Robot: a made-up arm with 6 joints. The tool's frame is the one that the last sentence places.
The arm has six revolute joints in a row. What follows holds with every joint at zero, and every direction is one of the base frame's.
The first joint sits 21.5 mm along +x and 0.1 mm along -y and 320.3 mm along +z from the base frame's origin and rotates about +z.
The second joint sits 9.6 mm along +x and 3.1 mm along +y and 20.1 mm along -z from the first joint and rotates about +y.
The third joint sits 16 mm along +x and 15 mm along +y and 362.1 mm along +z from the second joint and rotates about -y.
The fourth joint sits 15.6 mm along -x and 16.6 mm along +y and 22 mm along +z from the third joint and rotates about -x.
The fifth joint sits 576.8 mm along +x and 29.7 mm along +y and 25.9 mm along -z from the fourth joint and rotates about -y.
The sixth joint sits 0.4 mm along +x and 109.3 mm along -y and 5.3 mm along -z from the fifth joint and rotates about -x.
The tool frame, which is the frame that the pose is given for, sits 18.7 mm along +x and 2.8 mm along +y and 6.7 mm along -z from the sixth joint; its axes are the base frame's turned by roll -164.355, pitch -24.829 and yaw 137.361 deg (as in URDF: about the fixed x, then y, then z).
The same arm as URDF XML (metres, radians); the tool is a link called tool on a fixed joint. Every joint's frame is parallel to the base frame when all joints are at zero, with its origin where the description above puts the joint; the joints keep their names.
<robot name="arm">
<joint name="tool_joint" type="fixed"><parent link="link6"/><child link="tool"/><origin xyz="0.0187 0.0028 -0.0067" rpy="-2.8685 -0.4333 2.3974"/></joint>
<joint name="joint 6" type="continuous"><parent link="link5"/><child link="link6"/><origin xyz="0.0004 -0.1093 -0.0053"/><axis xyz="-1 0 0"/></joint>
<joint name="joint 5" type="continuous"><parent link="link4"/><child link="link5"/><origin xyz="0.5768 0.0297 -0.0259"/><axis xyz="0 -1 0"/></joint>
<joint name="joint 4" type="continuous"><parent link="link3"/><child link="link4"/><origin xyz="-0.0156 0.0166 0.022"/><axis xyz="-1 0 0"/></joint>
<joint name="joint 3" type="continuous"><parent link="link2"/><child link="link3"/><origin xyz="0.016 0.015 0.3621"/><axis xyz="0 -1 0"/></joint>
<joint name="joint 2" type="continuous"><parent link="link1"/><child link="link2"/><origin xyz="0.0096 0.0031 -0.0201"/><axis xyz="0 1 0"/></joint>
<joint name="joint 1" type="continuous"><parent link="base_link"/><child link="link1"/><origin xyz="0.0215 -0.0001 0.3203"/><axis xyz="0 0 1"/></joint>
<link name="base_link"/>
<link name="link1"/>
<link name="link2"/>
<link name="link3"/>
<link name="link4"/>
<link name="link5"/>
<link name="link6"/>
<link name="tool"/>
</robot>

